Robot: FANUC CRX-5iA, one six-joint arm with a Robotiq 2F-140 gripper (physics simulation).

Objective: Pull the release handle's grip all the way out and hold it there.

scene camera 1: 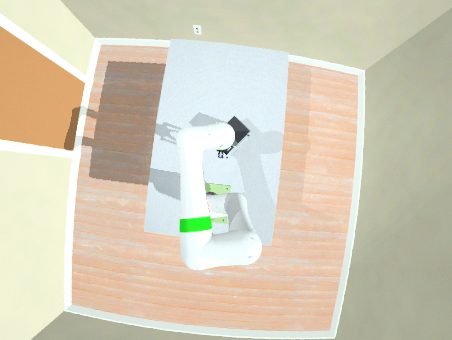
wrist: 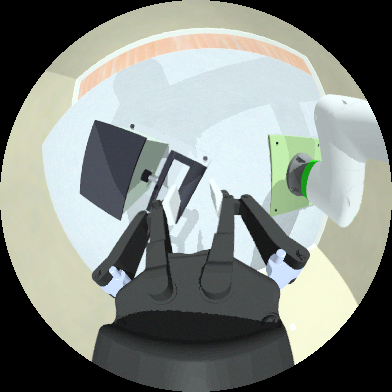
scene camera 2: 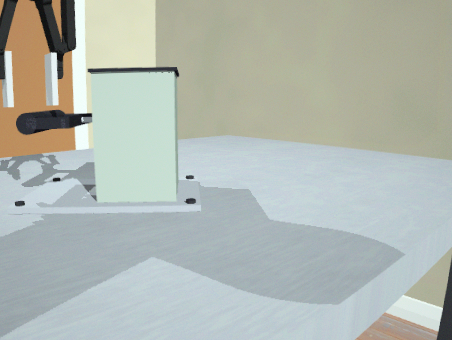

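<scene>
The release handle's dark rectangular grip point(scene camera 2: 40, 122) point(wrist: 193, 185) stands out sideways from a pale green box point(scene camera 2: 135, 135) point(wrist: 157, 150) with a dark top. A short light rod point(scene camera 2: 86, 119) point(wrist: 154, 178) joins grip and box. My gripper point(scene camera 2: 30, 103) point(wrist: 193, 190) is partly open and empty, pointing down. In scene camera 2 its pad ends hang slightly higher than the grip, one pad over it and one to its left. In the wrist view the left pad covers part of the grip. In scene camera 1 my arm hides most of the handle.
The box stands on a light base plate point(scene camera 2: 150, 207) with dark bolts, on the pale table point(scene camera 1: 225, 75) point(scene camera 2: 320, 200). My arm's green mounting plate point(scene camera 1: 220, 188) point(wrist: 279, 200) lies near the table's other end. Shadows of arm and gripper fall on the table.
</scene>
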